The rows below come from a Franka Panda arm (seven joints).
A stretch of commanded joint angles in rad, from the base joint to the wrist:
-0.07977, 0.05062, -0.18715, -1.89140, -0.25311, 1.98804, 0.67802
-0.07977, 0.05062, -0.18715, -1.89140, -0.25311, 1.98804, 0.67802
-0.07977, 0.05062, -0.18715, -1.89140, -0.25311, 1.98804, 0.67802
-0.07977, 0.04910, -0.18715, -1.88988, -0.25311, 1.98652, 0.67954
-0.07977, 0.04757, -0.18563, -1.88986, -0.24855, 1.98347, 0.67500
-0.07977, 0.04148, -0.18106, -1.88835, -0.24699, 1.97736, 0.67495
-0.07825, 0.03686, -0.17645, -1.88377, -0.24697, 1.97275, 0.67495
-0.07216, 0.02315, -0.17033, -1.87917, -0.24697, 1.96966, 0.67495
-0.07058, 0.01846, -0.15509, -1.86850, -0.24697, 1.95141, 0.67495
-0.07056, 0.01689, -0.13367, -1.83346, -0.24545, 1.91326, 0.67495
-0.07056, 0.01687, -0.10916, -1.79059, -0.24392, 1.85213, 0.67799
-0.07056, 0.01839, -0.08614, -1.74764, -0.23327, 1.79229, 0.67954
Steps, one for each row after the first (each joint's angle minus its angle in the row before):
0.00000, 0.00000, 0.00000, 0.00000, 0.00000, 0.00000, 0.00000
0.00000, 0.00000, 0.00000, 0.00000, 0.00000, 0.00000, 0.00000
0.00000, -0.00152, 0.00000, 0.00152, 0.00000, -0.00152, 0.00152
0.00000, -0.00153, 0.00152, 0.00002, 0.00456, -0.00305, -0.00454
0.00000, -0.00609, 0.00457, 0.00151, 0.00156, -0.00611, -0.00005
0.00152, -0.00462, 0.00461, 0.00458, 0.00002, -0.00461, 0.00000
0.00609, -0.01371, 0.00612, 0.00460, 0.00000, -0.00309, 0.00000
0.00158, -0.00469, 0.01524, 0.01067, 0.00000, -0.01825, 0.00000
0.00002, -0.00157, 0.02142, 0.03504, 0.00152, -0.03815, 0.00000
0.00000, -0.00002, 0.02451, 0.04287, 0.00153, -0.06113, 0.00304
0.00000, 0.00152, 0.02302, 0.04295, 0.01065, -0.05984, 0.00155

